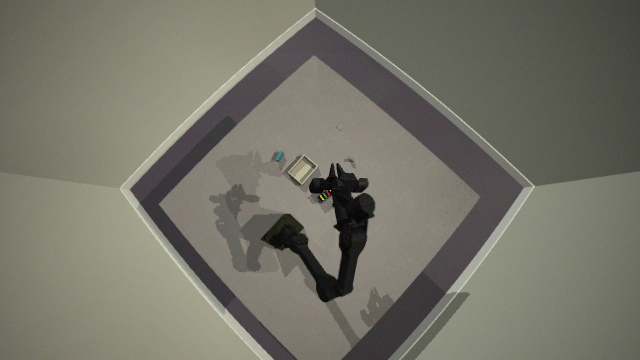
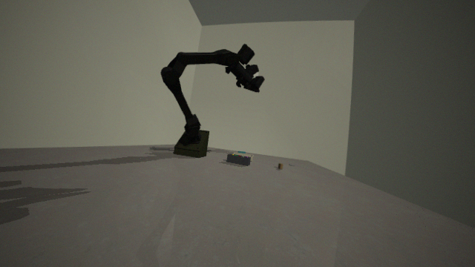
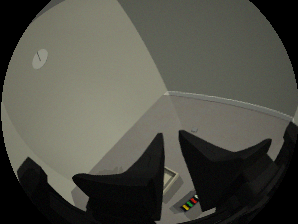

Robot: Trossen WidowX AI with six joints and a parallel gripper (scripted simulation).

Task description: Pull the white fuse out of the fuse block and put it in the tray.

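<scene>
Now: the white fuse 380 mm below my gripper tip, 40 mm behind it and 30 mm to the right of it. Also, from my gripper tip: green fuse: 380 mm below, 80 mm behind, 20 mm to the right; purple fuse: 380 mm below, 40 mm to the right, 20 mm behind; red fuse: 380 mm below, 60 mm behind, 20 mm to the right.
</scene>
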